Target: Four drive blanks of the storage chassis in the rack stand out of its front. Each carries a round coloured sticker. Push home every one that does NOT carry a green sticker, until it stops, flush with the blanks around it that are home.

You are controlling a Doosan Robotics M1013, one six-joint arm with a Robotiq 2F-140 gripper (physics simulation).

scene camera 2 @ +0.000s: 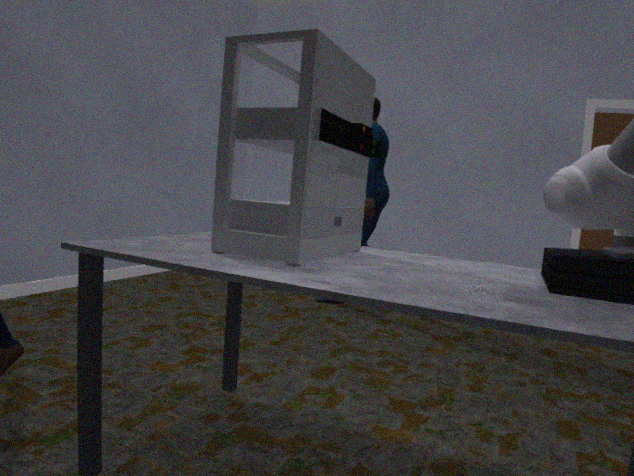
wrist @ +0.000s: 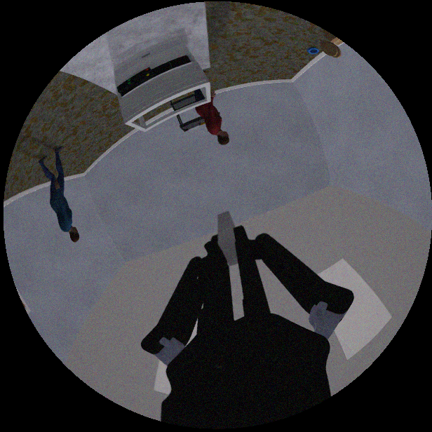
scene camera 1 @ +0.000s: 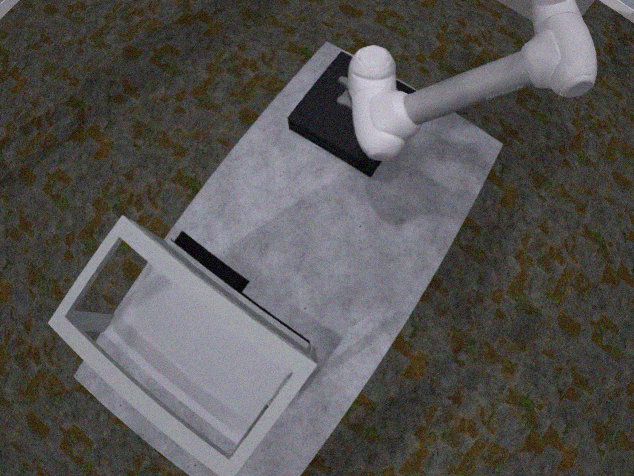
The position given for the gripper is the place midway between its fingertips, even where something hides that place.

In view: the gripper (wrist: 226, 222) and a pale grey rack (scene camera 1: 187, 323).
The pale grey rack is seen too in scene camera 2 (scene camera 2: 330, 135).
